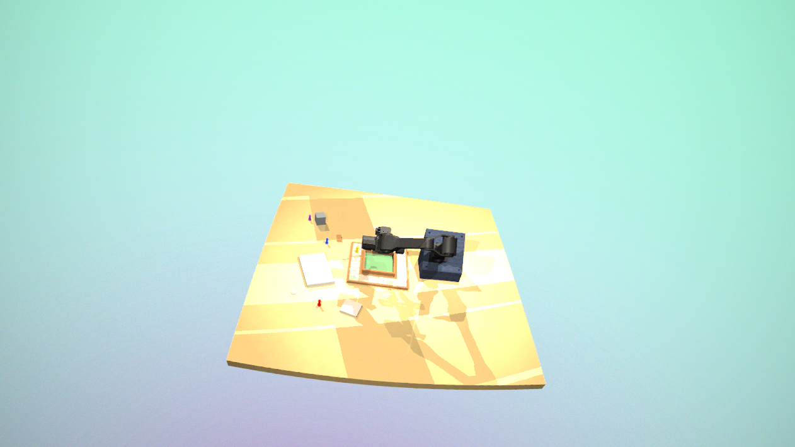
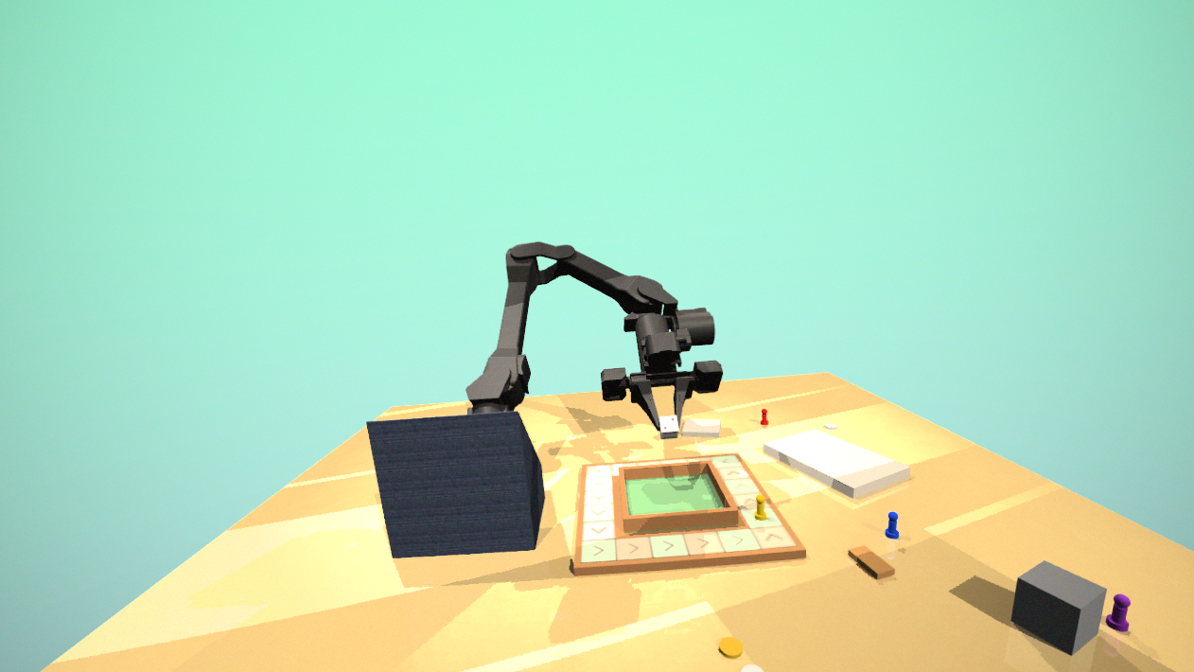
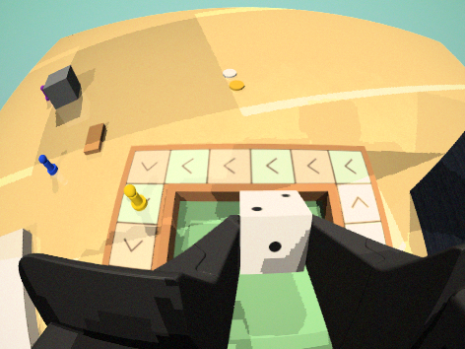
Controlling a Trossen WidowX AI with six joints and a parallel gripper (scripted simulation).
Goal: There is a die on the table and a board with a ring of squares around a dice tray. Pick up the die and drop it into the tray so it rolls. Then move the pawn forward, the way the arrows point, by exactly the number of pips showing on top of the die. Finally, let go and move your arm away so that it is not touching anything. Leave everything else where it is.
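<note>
My gripper tip is right at the white die. The rest, counted from my gripper tip: yellow pawn: 11 cm ahead, 10 cm below, 7 cm to the right; then blue pawn: 27 cm ahead, 12 cm to the right, 11 cm below; then green dice tray: 12 cm below.
</note>
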